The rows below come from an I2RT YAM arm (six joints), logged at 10 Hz.
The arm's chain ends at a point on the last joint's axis. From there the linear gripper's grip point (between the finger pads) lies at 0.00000 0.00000 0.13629 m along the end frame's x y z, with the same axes.
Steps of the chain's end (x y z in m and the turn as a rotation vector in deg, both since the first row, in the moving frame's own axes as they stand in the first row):
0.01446, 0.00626, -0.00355, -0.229, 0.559, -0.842
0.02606, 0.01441, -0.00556, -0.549, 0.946, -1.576
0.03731, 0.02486, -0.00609, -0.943, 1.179, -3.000
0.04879, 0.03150, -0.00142, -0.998, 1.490, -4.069
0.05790, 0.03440, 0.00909, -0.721, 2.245, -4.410
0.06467, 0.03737, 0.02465, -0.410, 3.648, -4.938
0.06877, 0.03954, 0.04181, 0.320, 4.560, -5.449
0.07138, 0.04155, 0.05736, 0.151, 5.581, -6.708
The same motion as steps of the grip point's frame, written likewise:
0.01579, 0.00679, -0.00356, -0.229, 0.559, -0.842
0.02833, 0.01568, -0.00558, -0.549, 0.946, -1.576
0.04017, 0.02703, -0.00614, -0.943, 1.179, -3.000
0.05241, 0.03375, -0.00149, -0.998, 1.490, -4.069
0.06330, 0.03591, 0.00897, -0.721, 2.245, -4.410
0.07337, 0.03797, 0.02437, -0.410, 3.648, -4.938
0.07955, 0.03827, 0.04138, 0.320, 4.560, -5.449
0.08458, 0.04042, 0.05671, 0.151, 5.581, -6.708

